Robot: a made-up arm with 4 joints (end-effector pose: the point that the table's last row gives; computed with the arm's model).
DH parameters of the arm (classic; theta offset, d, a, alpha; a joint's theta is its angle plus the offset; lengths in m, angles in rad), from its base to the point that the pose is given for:
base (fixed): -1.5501 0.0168 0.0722 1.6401
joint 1: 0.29 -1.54 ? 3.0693
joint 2: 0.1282 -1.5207 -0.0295 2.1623
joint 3: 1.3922 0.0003 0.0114 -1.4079
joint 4: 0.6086 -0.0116 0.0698 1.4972
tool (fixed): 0.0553 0.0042 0 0
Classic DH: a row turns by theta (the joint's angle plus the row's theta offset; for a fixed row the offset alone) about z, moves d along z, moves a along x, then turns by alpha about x.
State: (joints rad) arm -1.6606 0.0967 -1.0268 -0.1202
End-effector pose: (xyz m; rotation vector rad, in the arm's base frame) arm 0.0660 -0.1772 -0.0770 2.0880 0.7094 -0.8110
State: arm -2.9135 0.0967 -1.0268 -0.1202
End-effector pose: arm 0.0649 -0.0111 -0.1106 -2.5023 -1.2871 0.2557
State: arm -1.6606 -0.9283 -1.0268 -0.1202
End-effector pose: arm 0.0695 -0.2203 -0.0688 1.2027 0.1058 -0.8489
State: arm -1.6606 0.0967 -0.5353 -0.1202
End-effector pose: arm 0.0928 -0.1929 -0.0576 1.9655 0.3383 -0.4084
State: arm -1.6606 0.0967 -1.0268 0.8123
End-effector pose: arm 0.0718 -0.1388 -0.0275 2.4848 1.0746 0.2458
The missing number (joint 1, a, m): 0.0783
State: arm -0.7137 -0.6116 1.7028 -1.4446
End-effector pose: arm 0.0074 -0.1021 0.1370 0.2382 -1.0287 1.6630
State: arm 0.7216 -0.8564 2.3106 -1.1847
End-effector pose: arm -0.0210 -0.0139 0.0431 -0.8333 1.3716 1.9569
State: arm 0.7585 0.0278 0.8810 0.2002
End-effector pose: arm 0.0869 0.0141 0.0830 -1.2360 0.5632 0.5030
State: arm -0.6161 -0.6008 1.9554 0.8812
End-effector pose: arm 0.0550 -0.1388 0.0300 -1.7236 0.8665 1.1040
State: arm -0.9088 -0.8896 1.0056 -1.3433
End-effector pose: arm 0.0383 -0.1278 0.1234 0.0481 -1.1627 1.0088
